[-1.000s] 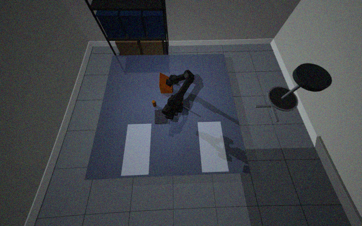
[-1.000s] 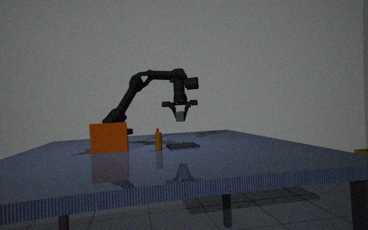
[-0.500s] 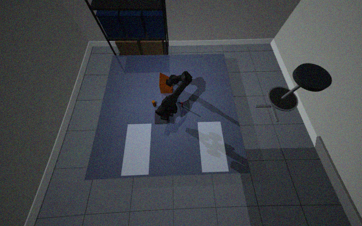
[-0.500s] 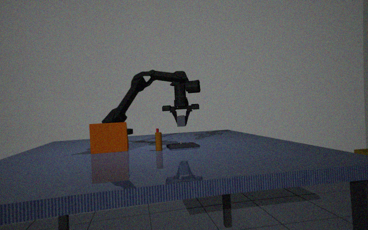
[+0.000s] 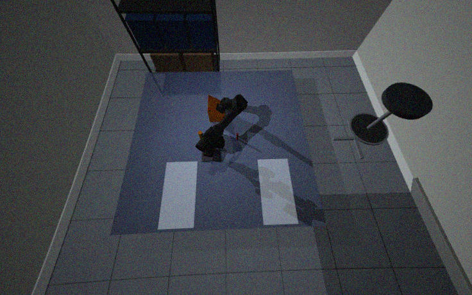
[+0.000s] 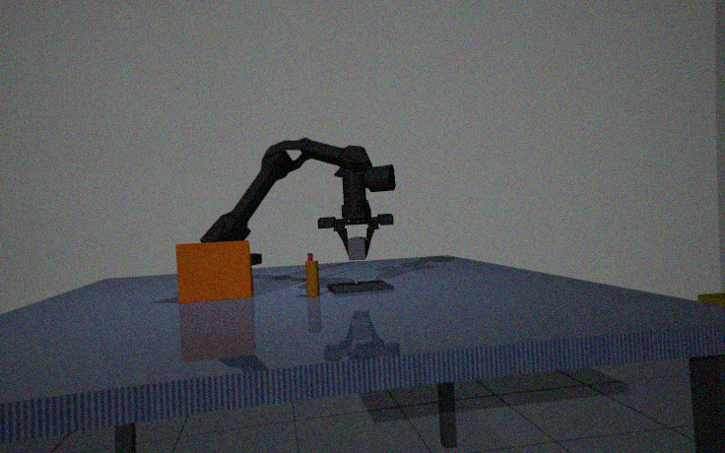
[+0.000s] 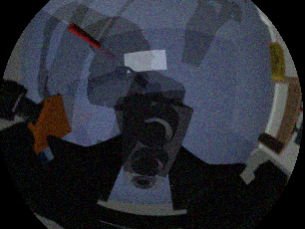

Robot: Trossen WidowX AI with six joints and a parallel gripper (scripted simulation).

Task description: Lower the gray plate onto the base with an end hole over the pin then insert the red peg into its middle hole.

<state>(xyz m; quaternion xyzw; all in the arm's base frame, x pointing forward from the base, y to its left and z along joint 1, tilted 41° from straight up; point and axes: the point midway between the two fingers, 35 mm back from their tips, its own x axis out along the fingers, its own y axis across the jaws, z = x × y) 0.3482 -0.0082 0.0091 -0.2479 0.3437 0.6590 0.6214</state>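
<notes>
The dark base is 70 mm below my gripper tip and 10 mm to the right of it. The rest, counted from my gripper tip: red peg 160 mm to the left, 130 mm behind, 40 mm below; gray plate 30 mm above; orange cylinder 110 mm to the right, 110 mm behind, 40 mm below.
</notes>
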